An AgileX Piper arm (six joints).
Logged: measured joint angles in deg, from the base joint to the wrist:
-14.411, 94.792, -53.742, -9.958, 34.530, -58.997
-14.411, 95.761, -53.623, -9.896, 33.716, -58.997
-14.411, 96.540, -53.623, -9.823, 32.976, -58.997
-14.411, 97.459, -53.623, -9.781, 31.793, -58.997
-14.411, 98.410, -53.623, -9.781, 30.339, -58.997
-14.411, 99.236, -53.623, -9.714, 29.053, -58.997
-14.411, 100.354, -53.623, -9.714, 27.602, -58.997
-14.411, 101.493, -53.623, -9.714, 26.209, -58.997
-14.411, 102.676, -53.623, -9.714, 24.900, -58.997
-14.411, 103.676, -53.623, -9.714, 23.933, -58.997
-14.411, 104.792, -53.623, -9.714, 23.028, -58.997
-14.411, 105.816, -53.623, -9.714, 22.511, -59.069
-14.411, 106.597, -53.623, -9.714, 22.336, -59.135
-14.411, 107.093, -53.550, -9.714, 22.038, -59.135
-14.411, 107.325, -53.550, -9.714, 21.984, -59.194
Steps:
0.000, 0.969, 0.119, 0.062, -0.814, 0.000
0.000, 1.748, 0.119, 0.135, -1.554, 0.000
0.000, 2.667, 0.119, 0.177, -2.737, 0.000
0.000, 3.618, 0.119, 0.177, -4.191, 0.000
0.000, 4.444, 0.119, 0.244, -5.477, 0.000
0.000, 5.562, 0.119, 0.244, -6.928, 0.000
0.000, 6.701, 0.119, 0.244, -8.321, 0.000
0.000, 7.884, 0.119, 0.244, -9.630, 0.000
0.000, 8.884, 0.119, 0.244, -10.597, 0.000
0.000, 10.000, 0.119, 0.244, -11.502, 0.000
0.000, 11.024, 0.119, 0.244, -12.019, -0.072
0.000, 11.805, 0.119, 0.244, -12.194, -0.138
0.000, 12.301, 0.192, 0.244, -12.492, -0.138
0.000, 12.533, 0.192, 0.244, -12.546, -0.197

